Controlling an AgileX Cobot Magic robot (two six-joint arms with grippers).
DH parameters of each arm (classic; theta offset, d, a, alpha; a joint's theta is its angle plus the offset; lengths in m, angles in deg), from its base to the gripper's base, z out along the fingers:
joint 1: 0 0.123 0 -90
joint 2: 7.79 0 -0.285 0
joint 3: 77.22 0 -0.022 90
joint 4: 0 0.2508 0 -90
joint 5: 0 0 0.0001 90
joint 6: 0 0.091 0 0
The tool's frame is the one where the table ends.
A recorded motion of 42 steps. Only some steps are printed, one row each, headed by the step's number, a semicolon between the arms.
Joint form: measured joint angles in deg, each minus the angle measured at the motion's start. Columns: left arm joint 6, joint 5, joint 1, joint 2, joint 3, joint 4; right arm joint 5, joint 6, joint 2, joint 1, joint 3, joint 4.
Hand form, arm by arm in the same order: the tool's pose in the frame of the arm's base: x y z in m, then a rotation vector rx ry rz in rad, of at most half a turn. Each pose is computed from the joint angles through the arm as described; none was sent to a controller.
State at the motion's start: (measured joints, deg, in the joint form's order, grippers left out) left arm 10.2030 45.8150 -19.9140 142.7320 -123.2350 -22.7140; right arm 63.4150 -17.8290 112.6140 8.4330 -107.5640 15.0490
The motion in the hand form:
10: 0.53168 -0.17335 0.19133 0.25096 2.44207 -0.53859; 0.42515 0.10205 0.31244 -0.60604 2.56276 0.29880
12: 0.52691 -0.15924 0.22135 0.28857 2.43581 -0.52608; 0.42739 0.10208 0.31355 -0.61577 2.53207 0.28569
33: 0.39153 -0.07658 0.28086 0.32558 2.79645 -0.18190; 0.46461 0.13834 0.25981 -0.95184 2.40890 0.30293
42: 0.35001 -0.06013 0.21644 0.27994 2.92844 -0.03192; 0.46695 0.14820 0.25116 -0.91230 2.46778 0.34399
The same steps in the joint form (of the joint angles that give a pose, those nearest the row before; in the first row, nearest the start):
10: -3.63 -0.07 4.45 0.67 -9.51 -0.09; -0.78 -1.76 0.00 2.30 0.00 0.07
12: -2.08 4.15 5.89 -2.40 -10.30 0.12; -2.35 -2.69 0.00 2.30 0.00 0.01
33: -4.38 16.97 10.27 -35.96 30.03 15.69; -6.19 -18.38 11.30 5.10 -6.37 4.63
42: -8.68 8.11 10.27 -40.01 50.08 22.22; -4.09 -14.38 13.50 6.11 -8.62 4.47

